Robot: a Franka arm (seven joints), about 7 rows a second.
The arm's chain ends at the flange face. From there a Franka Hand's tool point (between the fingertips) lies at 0.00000 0.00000 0.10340 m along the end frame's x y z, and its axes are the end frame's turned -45 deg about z.
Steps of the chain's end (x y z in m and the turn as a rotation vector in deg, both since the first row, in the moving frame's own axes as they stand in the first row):
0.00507 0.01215 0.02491 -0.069 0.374 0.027
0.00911 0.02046 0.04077 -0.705 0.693 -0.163
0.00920 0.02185 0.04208 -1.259 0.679 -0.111
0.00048 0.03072 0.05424 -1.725 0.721 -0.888
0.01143 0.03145 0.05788 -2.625 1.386 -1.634
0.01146 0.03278 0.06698 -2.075 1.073 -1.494
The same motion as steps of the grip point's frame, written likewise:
-0.00462 0.01274 0.02491 -0.313 0.216 0.027
-0.00804 0.02269 0.04075 -0.989 -0.008 -0.163
-0.00968 0.02443 0.04205 -1.370 -0.410 -0.111
-0.02264 0.02519 0.05418 -1.730 -0.710 -0.888
-0.01566 0.03546 0.05774 -2.836 -0.876 -1.634
-0.01630 0.03531 0.06689 -2.226 -0.709 -1.494

